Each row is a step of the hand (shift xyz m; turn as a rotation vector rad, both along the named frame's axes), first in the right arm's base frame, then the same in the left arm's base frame.
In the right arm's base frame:
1: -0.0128 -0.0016 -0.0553 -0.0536 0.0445 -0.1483
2: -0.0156 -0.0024 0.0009 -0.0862 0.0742 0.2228
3: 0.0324 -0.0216 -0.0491 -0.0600 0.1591 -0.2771
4: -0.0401 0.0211 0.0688 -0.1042 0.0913 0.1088
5: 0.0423 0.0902 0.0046 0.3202 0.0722 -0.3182
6: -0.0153 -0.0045 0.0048 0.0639 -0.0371 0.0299
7: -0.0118 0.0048 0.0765 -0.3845 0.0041 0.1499
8: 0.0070 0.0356 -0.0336 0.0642 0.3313 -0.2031
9: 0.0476 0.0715 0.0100 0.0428 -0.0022 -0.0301
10: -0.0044 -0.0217 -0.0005 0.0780 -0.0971 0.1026
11: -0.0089 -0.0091 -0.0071 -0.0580 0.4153 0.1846
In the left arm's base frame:
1: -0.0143 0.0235 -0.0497 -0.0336 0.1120 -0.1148
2: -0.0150 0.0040 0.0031 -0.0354 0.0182 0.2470
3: 0.0174 -0.0139 -0.0586 0.0070 0.2569 -0.1991
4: -0.0238 0.0096 0.0783 -0.0481 0.0804 0.1491
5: 0.0783 0.0571 0.0235 0.3063 0.0439 -0.3365
6: -0.0155 0.0007 0.0060 0.0416 -0.0678 0.0045
7: -0.0055 -0.0184 0.0751 -0.3361 0.1063 0.2147
8: 0.0209 0.0391 -0.0219 0.1979 0.3250 -0.1017
9: 0.0749 0.0373 0.0219 0.0361 -0.0085 -0.0370
10: -0.0137 -0.0163 -0.0062 0.0302 -0.1499 0.0515
11: -0.0123 -0.0015 -0.0077 0.1410 0.3074 0.3091

